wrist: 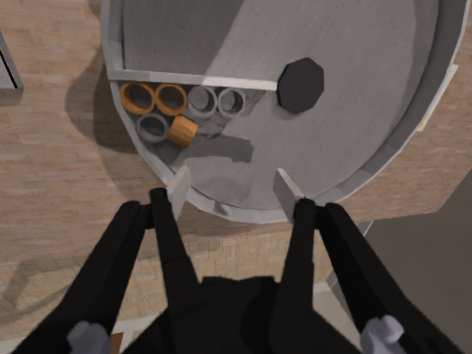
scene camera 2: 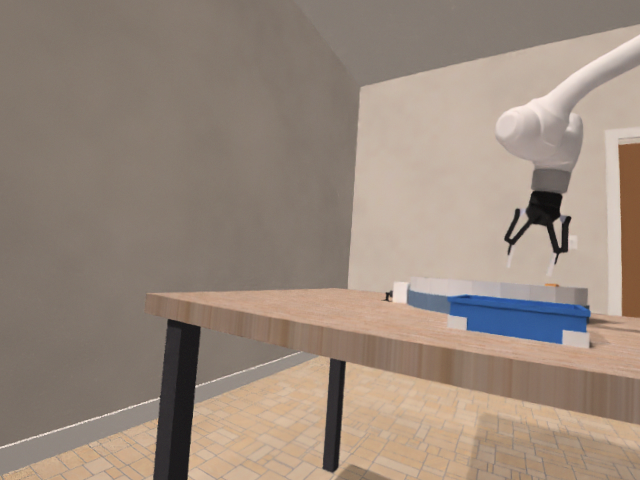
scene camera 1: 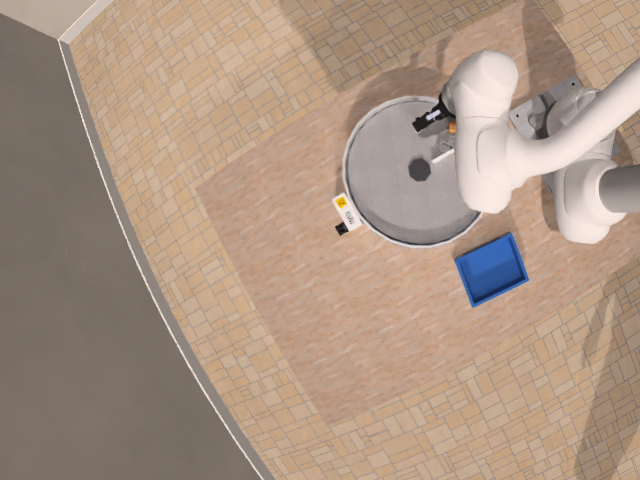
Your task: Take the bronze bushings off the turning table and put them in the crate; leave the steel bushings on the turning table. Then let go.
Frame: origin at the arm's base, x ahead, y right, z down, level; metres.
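Seen in the pictures: gripper, between the fingertips: (wrist: pixel 232 178) (scene camera 2: pixel 527 271).
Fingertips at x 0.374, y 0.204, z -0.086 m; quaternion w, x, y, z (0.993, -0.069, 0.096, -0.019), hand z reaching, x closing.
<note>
Pixels of each thing's top centre, then the offset from my fingertips to it. "spot": a spot on its surface instead.
- third bronze bushing, centre of its top: (wrist: pixel 181 135) dx -0.054, dy -0.039, dz +0.032 m
- third steel bushing, centre of its top: (wrist: pixel 152 128) dx -0.084, dy -0.044, dz +0.038 m
- blue crate, centre of its top: (scene camera 2: pixel 515 301) (scene camera 1: pixel 492 270) dx +0.040, dy -0.439, dz +0.067 m
- light bar, a spot on its surface: (wrist: pixel 175 77) spot: dx -0.057, dy -0.095, dz +0.038 m
- black hub, centre of its top: (wrist: pixel 302 87) (scene camera 1: pixel 419 169) dx +0.093, dy -0.095, dz +0.056 m
- white labelled box, a spot on its surface: (scene camera 1: pixel 347 212) spot: dx +0.326, dy -0.099, dz +0.059 m
The turning table (scene camera 1: pixel 382 180) (scene camera 2: pixel 465 287) (wrist: pixel 350 40) is a grey rimmed disc. In the wrist view, two bronze bushings stand upright by the bar: one (wrist: pixel 125 103) at the rim, another (wrist: pixel 172 112) beside it. A third bronze bushing (wrist: pixel 183 131) lies on its side or tilted below them. Two steel bushings (wrist: pixel 191 108) (wrist: pixel 242 95) stand along the bar; a third steel bushing (wrist: pixel 152 140) is near the rim, left of the tilted bronze one. The blue crate (scene camera 1: pixel 500 292) (scene camera 2: pixel 516 321) looks empty. My gripper (scene camera 2: pixel 529 269) (wrist: pixel 232 178) is open and empty above the turning table, to the side of the bushings.
A light bar (scene camera 1: pixel 442 156) (wrist: pixel 175 77) runs from the rim to the black hub (scene camera 1: pixel 419 169) (wrist: pixel 301 85). A white labelled box (scene camera 1: pixel 347 212) (scene camera 2: pixel 401 292) is at the turning table's outer edge. The arm (scene camera 1: pixel 483 155) hides part of the disc in the overhead view.
</note>
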